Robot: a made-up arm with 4 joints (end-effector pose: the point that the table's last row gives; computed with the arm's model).
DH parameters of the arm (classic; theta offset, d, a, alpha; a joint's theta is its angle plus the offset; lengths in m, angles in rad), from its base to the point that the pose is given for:
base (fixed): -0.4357 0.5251 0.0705 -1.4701
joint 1: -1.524 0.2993 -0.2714 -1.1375
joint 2: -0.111 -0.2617 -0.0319 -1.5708
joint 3: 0 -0.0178 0.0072 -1.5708
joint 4: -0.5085 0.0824 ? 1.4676
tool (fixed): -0.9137 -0.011 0 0
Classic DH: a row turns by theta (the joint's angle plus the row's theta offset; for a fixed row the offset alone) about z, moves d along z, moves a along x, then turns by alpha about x.
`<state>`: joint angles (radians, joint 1 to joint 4).
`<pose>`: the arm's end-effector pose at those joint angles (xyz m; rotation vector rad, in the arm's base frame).
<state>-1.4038 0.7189 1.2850 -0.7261</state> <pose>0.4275 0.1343 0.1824 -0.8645 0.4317 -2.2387</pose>
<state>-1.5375 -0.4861 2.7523 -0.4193</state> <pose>0.4688 0.0481 0.3509 1.2051 -0.8599 -2.4682</pose>
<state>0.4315 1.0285 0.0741 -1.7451</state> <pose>-0.2236 0.3052 0.4697 -1.1302 0.6191 0.8612</pose>
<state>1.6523 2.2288 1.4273 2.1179</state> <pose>0.0024 0.2683 0.8651 0.5185 0.4763 -1.8477</pose>
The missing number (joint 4, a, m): -0.0261
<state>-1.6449 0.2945 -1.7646 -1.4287</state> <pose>0.3778 0.1039 0.3438 2.7084 -1.4585 -0.4950</pose>
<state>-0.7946 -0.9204 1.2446 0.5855</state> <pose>0.2060 0.0682 0.1371 -0.5263 -0.9130 1.9228</pose>
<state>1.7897 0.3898 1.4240 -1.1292</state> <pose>-0.0995 0.2687 0.9290 -1.9198 1.5787 0.8333</pose>
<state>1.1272 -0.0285 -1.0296 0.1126</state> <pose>-0.1693 0.2837 0.7293 1.6261 1.0306 -1.3886</pose>
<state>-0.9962 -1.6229 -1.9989 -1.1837</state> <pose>0.3066 0.1540 0.2022 0.4777 -2.8021 -0.5486</pose>
